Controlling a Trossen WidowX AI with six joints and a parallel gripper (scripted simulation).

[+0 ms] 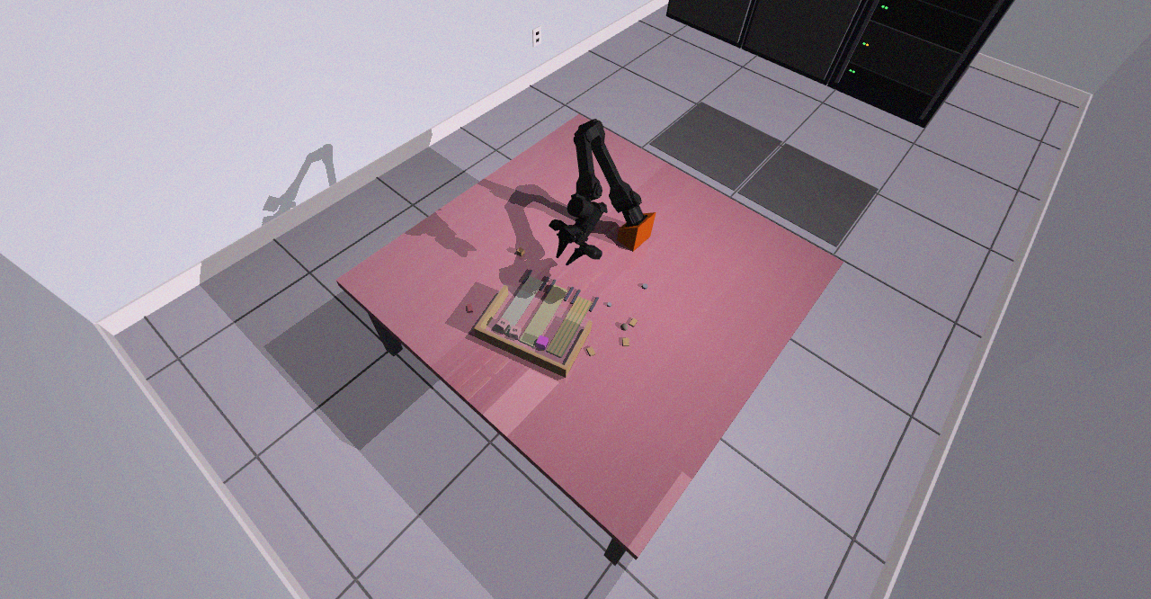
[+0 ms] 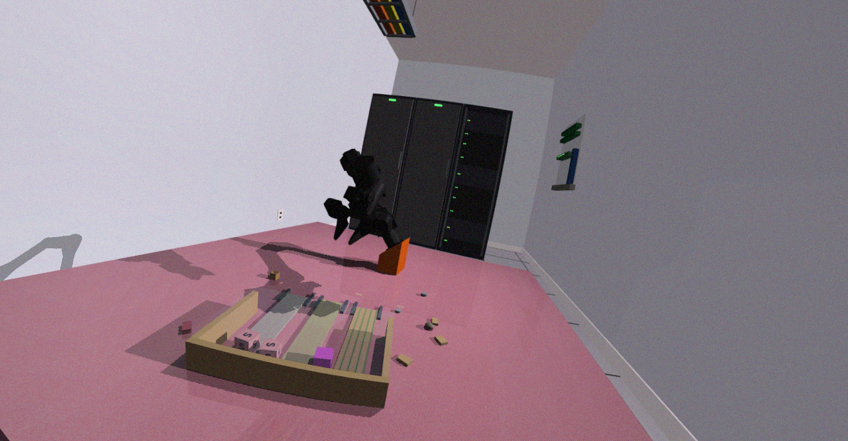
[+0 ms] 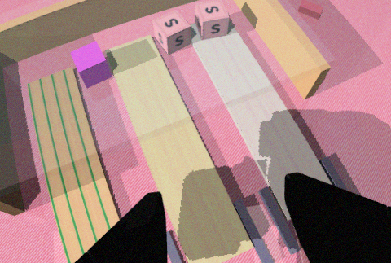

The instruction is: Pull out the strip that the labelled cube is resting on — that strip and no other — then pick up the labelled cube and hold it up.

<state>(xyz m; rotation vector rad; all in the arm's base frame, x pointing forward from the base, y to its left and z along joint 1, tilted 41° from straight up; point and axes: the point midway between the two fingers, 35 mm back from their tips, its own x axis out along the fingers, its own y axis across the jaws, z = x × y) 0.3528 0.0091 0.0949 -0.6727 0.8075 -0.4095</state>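
My gripper tip is now 180 mm above the pale strip, 120 mm short of it and 80 mm to the left of it.
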